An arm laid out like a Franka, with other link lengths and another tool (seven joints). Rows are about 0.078 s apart.
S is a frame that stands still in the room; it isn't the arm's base.
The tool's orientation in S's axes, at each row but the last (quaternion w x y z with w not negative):
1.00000 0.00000 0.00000 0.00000
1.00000 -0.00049 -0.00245 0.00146
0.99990 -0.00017 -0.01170 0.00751
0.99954 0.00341 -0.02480 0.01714
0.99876 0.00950 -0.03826 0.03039
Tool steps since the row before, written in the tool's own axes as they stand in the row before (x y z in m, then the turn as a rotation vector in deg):
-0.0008 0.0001 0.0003 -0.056 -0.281 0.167
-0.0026 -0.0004 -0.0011 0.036 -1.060 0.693
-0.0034 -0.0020 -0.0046 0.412 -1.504 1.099
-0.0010 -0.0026 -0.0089 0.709 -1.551 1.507
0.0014 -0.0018 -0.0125 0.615 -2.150 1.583
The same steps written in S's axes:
-0.0008 0.0001 0.0003 -0.056 -0.281 0.167
-0.0026 -0.0004 -0.0011 0.036 -1.059 0.694
-0.0033 -0.0021 -0.0047 0.409 -1.497 1.109
-0.0005 -0.0026 -0.0090 0.687 -1.537 1.531
0.0025 -0.0014 -0.0124 0.624 -2.142 1.590

